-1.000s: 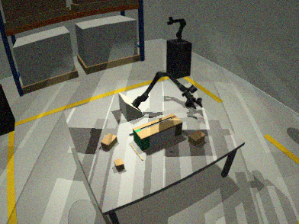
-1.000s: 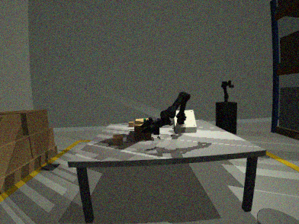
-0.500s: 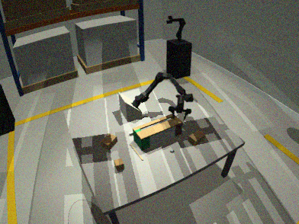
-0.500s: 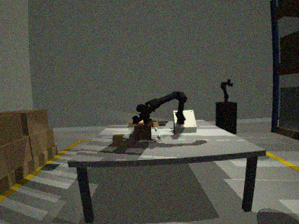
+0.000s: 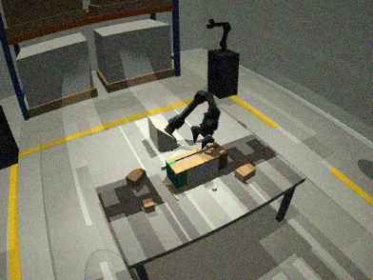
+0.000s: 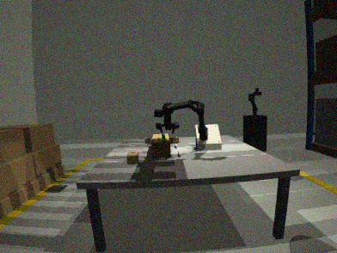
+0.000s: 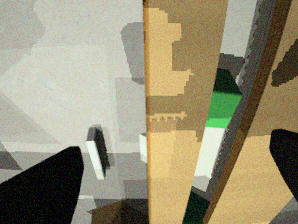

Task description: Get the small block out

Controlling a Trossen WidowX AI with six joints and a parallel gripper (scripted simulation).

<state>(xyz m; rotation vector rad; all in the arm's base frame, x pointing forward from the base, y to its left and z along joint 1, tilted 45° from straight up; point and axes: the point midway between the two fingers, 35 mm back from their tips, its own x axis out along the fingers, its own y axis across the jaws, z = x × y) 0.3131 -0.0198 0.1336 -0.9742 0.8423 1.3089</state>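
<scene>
Now: gripper tip 20 mm short of the box, 40 mm to the left of it and 100 mm above it. Also, from my gripper tip: tiny dark object: 260 mm ahead, 40 mm to the right, 150 mm below; thin stick: 130 mm ahead, 280 mm to the right, 160 mm below.
</scene>
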